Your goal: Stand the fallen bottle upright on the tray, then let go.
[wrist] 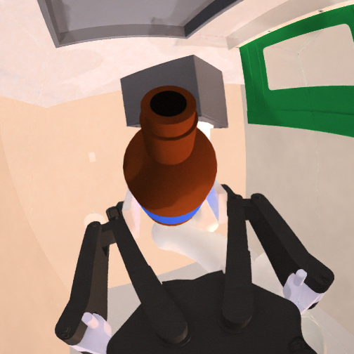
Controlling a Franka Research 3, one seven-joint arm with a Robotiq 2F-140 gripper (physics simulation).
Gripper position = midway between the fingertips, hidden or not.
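Observation:
Brown bottle (169, 165) in sight, my gripper (169, 184) too.

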